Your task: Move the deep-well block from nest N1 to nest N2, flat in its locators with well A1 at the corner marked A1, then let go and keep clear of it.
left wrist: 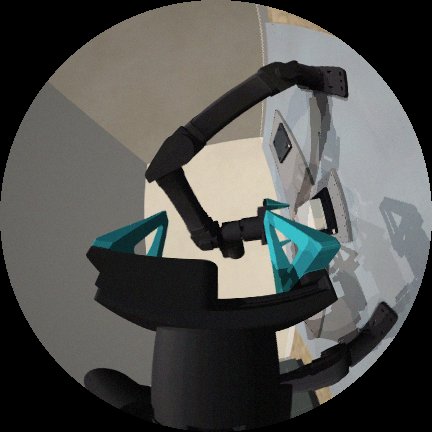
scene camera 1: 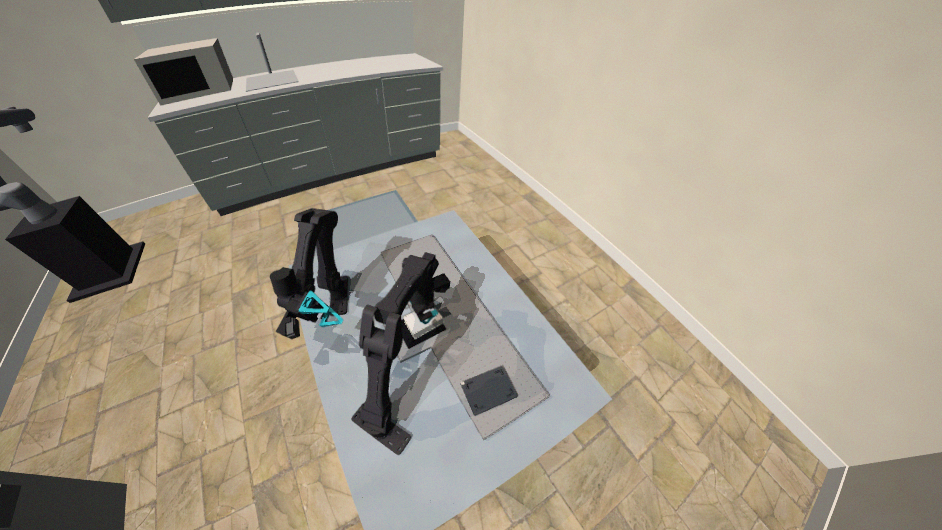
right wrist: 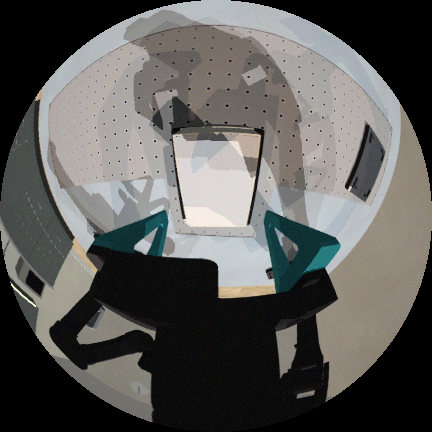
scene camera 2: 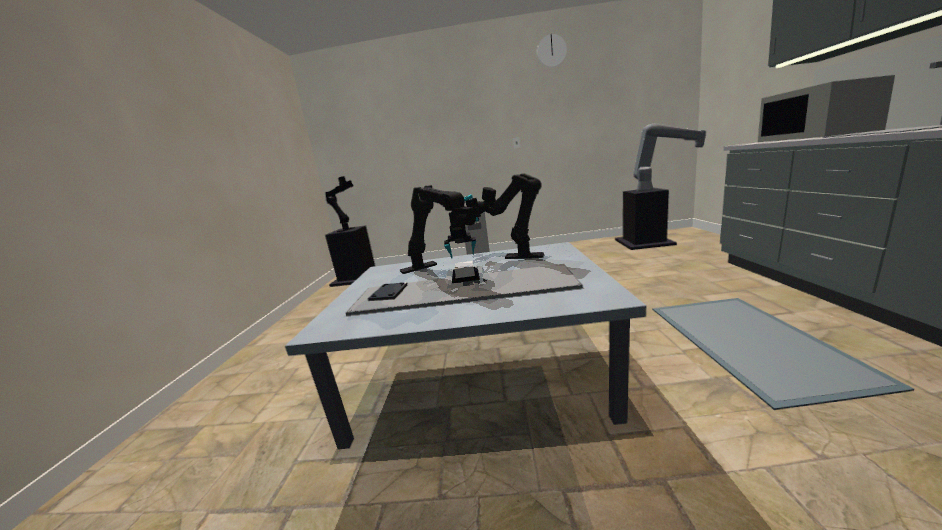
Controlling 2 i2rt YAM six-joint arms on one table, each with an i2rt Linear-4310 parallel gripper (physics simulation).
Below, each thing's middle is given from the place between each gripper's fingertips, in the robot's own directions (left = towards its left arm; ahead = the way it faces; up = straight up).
Right now my left hand is 27 cm short of the deep-well block (right wrist: 216, 165), 23 cm above it and 1 cm to the right of it.
The deep-well block lies 6 cm below my right hand and 1 cm ahead of it.
